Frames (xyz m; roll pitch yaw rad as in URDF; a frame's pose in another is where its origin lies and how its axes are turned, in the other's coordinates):
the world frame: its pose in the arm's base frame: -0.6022 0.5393 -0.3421 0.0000 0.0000 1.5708
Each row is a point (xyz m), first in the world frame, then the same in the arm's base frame.
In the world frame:
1: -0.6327 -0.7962 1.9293
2: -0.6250 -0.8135 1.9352
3: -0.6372 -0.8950 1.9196
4: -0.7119 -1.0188 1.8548
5: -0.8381 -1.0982 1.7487
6: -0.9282 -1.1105 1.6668
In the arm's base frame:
1: 0.1940 -0.0934 1.5872
2: 0.2113 -0.0857 1.5931
3: 0.2928 -0.0979 1.5775
4: 0.4166 -0.1726 1.5127
5: 0.4960 -0.2988 1.4066
6: 0.5083 -0.3889 1.3247

